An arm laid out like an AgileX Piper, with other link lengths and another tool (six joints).
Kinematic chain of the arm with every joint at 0, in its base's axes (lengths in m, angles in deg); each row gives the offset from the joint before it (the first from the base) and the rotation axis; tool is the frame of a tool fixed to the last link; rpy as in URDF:
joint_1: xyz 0 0 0.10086 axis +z
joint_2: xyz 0 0 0 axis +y
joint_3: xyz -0.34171 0 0.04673 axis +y
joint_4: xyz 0.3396 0 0.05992 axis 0.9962 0 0.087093
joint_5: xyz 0 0 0 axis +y
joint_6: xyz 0.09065 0 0.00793 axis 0.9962 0 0.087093
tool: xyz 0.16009 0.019 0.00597 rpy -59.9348 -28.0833 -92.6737
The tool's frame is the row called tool.
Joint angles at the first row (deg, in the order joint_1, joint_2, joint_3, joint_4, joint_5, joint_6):
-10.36, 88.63, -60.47, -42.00, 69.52, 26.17
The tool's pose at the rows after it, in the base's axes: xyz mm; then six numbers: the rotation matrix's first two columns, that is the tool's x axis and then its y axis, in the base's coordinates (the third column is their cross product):
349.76, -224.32, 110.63, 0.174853, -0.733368, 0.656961, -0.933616, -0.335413, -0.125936
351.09, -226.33, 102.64, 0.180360, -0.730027, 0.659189, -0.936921, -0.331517, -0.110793
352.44, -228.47, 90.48, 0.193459, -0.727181, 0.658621, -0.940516, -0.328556, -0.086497
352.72, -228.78, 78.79, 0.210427, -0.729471, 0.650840, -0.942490, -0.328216, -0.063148
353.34, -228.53, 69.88, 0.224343, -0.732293, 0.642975, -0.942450, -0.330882, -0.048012
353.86, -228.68, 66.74, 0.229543, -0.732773, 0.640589, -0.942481, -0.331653, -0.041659
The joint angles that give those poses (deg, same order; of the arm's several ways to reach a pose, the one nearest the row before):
-10.46, 93.01, -60.47, -47.12, 69.01, 30.25
-10.46, 94.41, -60.47, -47.75, 68.92, 31.14
-10.46, 96.43, -60.47, -48.45, 68.78, 32.05
-10.46, 98.18, -60.47, -48.59, 68.64, 32.28
-10.46, 99.44, -60.47, -48.59, 68.36, 32.28
-10.46, 99.97, -60.56, -48.63, 68.31, 32.28

